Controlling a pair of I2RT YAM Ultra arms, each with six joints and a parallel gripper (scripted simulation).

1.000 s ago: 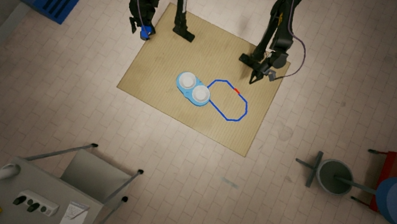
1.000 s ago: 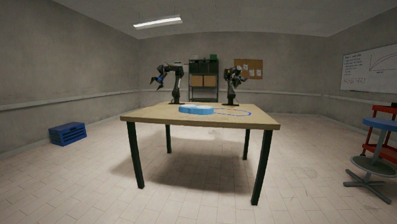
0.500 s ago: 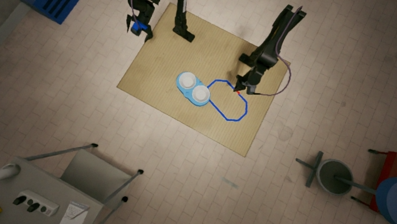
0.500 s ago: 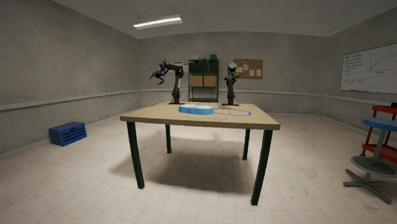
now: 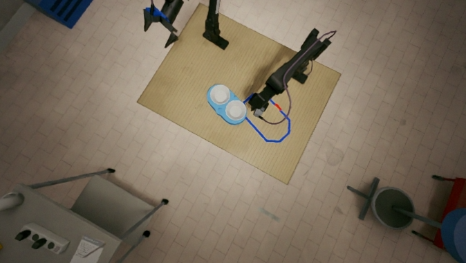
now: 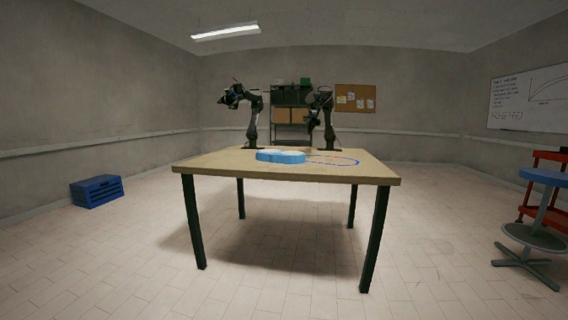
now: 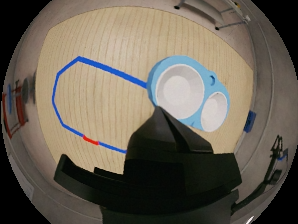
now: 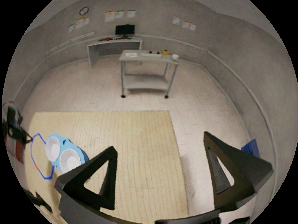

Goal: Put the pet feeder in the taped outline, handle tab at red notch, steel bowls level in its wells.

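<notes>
Now: the light blue pet feeder 170 mm to the right of my left hand and 140 mm below it.
</notes>
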